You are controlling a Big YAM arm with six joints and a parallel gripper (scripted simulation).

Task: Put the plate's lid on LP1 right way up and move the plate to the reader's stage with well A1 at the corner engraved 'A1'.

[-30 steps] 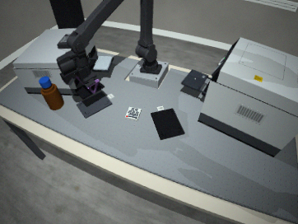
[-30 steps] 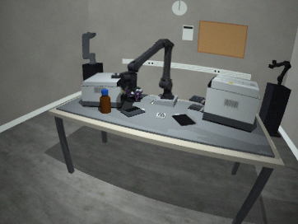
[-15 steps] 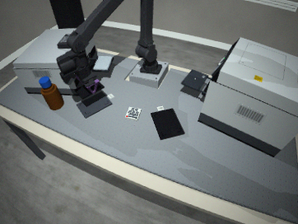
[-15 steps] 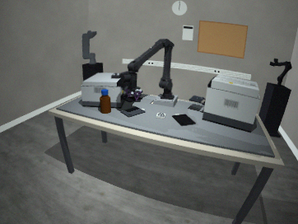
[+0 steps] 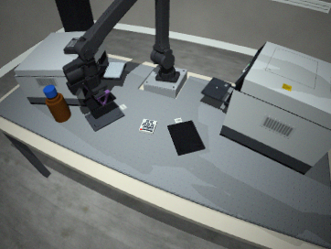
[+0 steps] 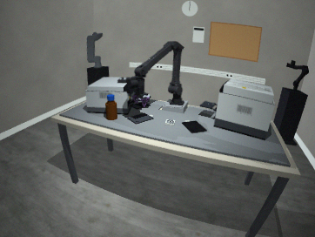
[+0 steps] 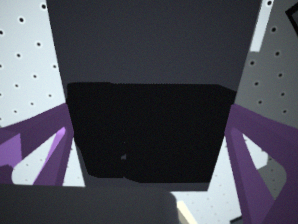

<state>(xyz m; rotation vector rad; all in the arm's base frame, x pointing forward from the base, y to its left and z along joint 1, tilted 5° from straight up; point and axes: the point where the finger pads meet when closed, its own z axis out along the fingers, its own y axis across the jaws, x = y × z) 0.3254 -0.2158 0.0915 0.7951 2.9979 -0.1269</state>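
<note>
Now: hand right at the lidded plate. Round my hand: label: 11 cm below, 8 cm behind, 6 cm to the left; LP1 pad: 11 cm below, 1 cm ahead; brown capped bottle: 21 cm to the right, 7 cm ahead.
</note>
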